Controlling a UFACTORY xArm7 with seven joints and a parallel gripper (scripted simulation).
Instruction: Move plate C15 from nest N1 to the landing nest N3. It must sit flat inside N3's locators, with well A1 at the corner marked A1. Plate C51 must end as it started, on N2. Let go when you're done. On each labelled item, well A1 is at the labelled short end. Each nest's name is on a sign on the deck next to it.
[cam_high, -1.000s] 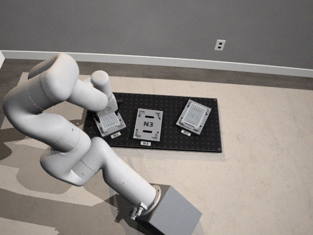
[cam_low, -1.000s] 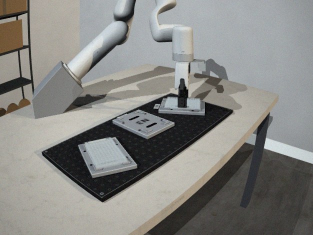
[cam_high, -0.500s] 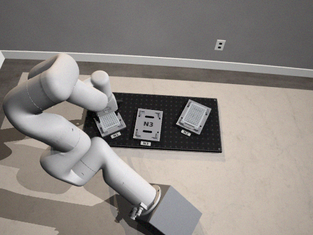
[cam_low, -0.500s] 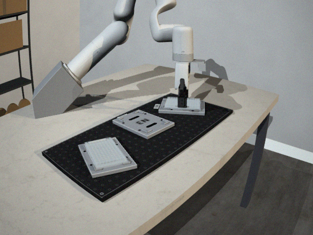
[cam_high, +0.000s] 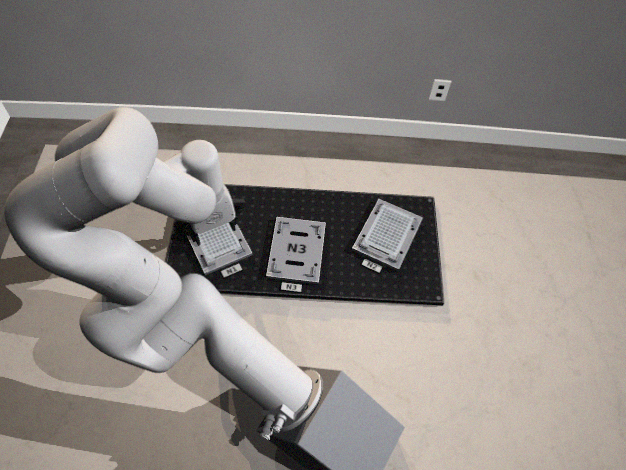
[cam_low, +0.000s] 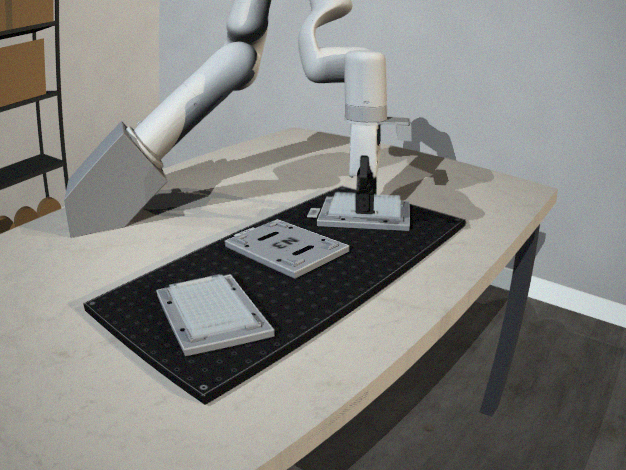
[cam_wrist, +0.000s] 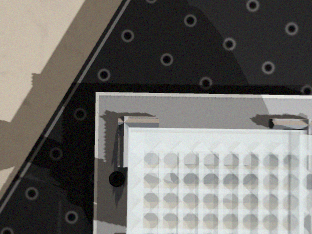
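The nest N1 is 30 mm below my hand. The rest, counted from my hand: nest N2: 160 mm ahead, 380 mm to the right, 30 mm below; nest: 40 mm ahead, 190 mm to the right, 30 mm below.
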